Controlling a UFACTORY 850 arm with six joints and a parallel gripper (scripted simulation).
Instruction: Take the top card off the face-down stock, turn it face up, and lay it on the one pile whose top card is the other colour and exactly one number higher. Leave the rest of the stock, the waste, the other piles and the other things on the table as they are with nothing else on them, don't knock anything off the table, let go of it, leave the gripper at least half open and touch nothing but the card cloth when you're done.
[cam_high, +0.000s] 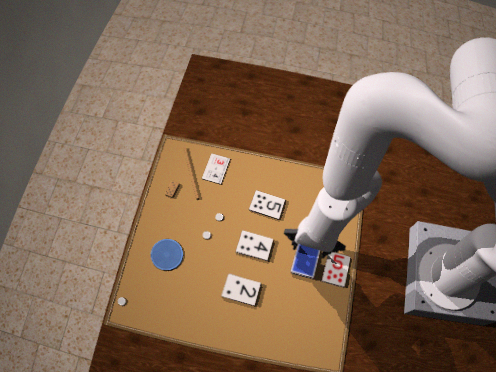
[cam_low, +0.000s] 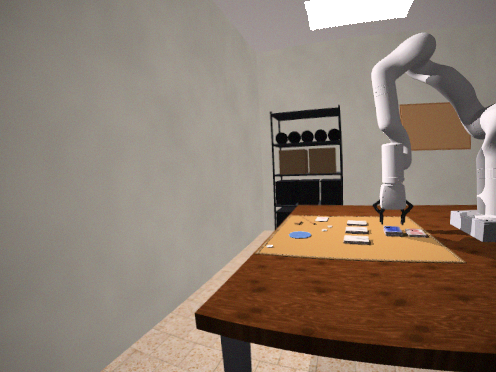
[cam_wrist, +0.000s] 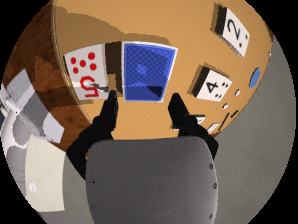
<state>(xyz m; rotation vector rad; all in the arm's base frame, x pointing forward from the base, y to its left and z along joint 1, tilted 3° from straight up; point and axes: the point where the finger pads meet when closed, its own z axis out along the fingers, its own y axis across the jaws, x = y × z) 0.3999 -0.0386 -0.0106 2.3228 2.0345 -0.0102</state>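
Now: the blue-backed card 30 mm to the left of my hand and 30 mm below it. Round my hand: tan card cloth 180 mm ahead, 10 mm to the left, 60 mm below.
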